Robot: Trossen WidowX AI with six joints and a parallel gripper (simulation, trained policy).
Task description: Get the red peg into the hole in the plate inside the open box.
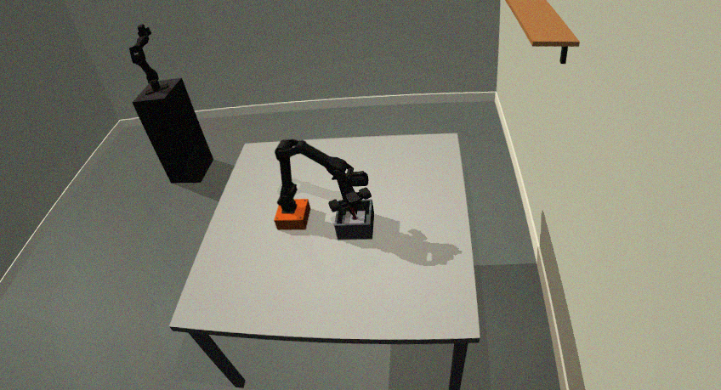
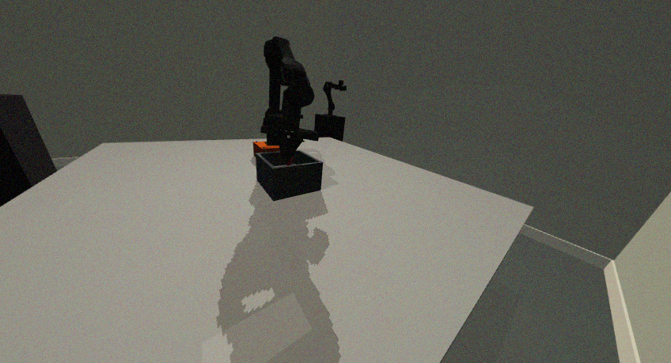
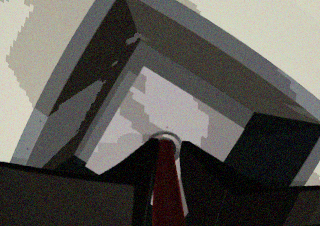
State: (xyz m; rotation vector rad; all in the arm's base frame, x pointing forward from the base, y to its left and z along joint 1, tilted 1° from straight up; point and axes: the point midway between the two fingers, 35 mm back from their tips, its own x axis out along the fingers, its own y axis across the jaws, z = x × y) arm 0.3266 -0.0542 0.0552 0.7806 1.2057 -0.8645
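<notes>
The red peg is 20 mm to the left of my gripper tip and 10 mm behind it. The rest, counted from my gripper tip: dark box (70 mm below, 10 mm to the left); pale plate (50 mm below, 10 mm to the left).
</notes>
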